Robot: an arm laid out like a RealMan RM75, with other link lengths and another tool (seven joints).
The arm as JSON. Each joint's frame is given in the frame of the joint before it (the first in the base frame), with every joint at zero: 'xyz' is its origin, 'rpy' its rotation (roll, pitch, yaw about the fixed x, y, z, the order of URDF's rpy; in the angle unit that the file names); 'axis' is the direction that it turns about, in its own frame. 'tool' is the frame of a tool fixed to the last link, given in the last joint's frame.
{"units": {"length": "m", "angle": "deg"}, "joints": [
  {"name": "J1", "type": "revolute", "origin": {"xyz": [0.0, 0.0, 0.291], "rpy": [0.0, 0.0, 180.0]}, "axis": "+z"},
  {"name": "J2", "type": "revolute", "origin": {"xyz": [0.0, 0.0, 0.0], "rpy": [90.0, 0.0, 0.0]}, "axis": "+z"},
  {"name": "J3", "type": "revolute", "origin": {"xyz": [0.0, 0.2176, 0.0], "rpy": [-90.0, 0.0, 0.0]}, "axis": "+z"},
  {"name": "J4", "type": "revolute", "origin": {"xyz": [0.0, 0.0, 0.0], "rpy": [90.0, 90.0, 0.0]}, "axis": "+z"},
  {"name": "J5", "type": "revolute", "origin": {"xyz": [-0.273, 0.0, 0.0], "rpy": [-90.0, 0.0, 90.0]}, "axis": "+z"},
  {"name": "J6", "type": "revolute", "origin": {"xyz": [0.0, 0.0, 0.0], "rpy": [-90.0, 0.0, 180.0]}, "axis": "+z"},
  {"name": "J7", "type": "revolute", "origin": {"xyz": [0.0, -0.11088, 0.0], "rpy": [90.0, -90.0, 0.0]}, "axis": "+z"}
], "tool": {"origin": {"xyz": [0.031, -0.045, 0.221], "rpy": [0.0, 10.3, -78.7]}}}
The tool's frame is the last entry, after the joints.
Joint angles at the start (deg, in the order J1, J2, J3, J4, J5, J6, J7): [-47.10 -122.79 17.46 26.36 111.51 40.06 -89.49]
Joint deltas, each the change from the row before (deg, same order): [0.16 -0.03 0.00 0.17 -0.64 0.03 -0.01]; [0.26 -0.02 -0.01 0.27 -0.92 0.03 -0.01]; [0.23 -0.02 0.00 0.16 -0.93 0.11 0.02]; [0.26 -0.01 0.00 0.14 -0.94 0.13 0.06]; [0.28 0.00 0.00 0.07 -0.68 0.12 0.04]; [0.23 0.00 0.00 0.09 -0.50 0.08 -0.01]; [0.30 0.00 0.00 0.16 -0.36 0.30 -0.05]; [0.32 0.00 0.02 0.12 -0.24 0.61 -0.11]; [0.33 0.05 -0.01 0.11 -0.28 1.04 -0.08]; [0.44 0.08 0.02 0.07 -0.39 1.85 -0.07]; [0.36 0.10 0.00 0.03 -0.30 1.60 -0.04]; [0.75 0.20 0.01 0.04 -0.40 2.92 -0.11]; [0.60 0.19 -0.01 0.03 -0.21 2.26 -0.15]
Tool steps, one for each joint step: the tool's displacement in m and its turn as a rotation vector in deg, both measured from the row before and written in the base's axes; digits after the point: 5 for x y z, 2 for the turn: [-0.00070 0.00061 0.00347 0.47 -0.47 0.18]; [-0.00154 0.00088 0.00555 0.73 -0.64 0.29]; [-0.00084 0.00052 0.00449 0.61 -0.71 0.20]; [-0.00114 0.00030 0.00445 0.60 -0.69 0.20]; [-0.00182 -0.00027 0.00302 0.41 -0.52 0.22]; [-0.00166 -0.00019 0.00260 0.34 -0.39 0.20]; [-0.00138 -0.00082 0.00232 0.23 -0.36 0.07]; [-0.00004 -0.00161 0.00099 0.01 -0.45 -0.17]; [0.00195 -0.00214 0.00110 -0.07 -0.60 -0.52]; [0.00516 -0.00384 0.00031 -0.31 -0.97 -1.10]; [0.00450 -0.00339 0.00041 -0.27 -0.79 -0.97]; [0.00696 -0.00705 0.00049 -0.58 -1.34 -1.70]; [0.00485 -0.00580 0.00068 -0.48 -1.00 -1.27]
